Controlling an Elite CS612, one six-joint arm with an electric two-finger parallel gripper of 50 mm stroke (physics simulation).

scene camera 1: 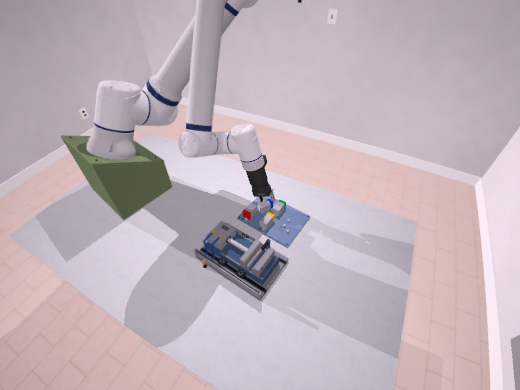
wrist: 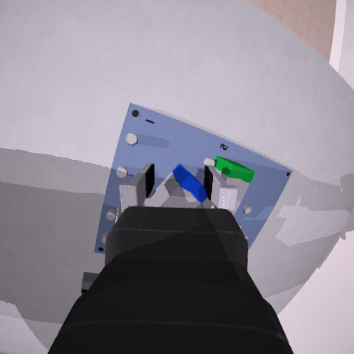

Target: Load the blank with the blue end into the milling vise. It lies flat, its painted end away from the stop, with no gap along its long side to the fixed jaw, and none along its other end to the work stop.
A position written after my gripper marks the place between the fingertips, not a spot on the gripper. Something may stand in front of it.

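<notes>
You'd see my gripper [wrist: 178, 174] here, and there's a green-ended blank [wrist: 232, 172] as well. There's a blue plate [scene camera 1: 276, 231] too, and you can also spot the plate [wrist: 167, 142] from the wrist.
</notes>
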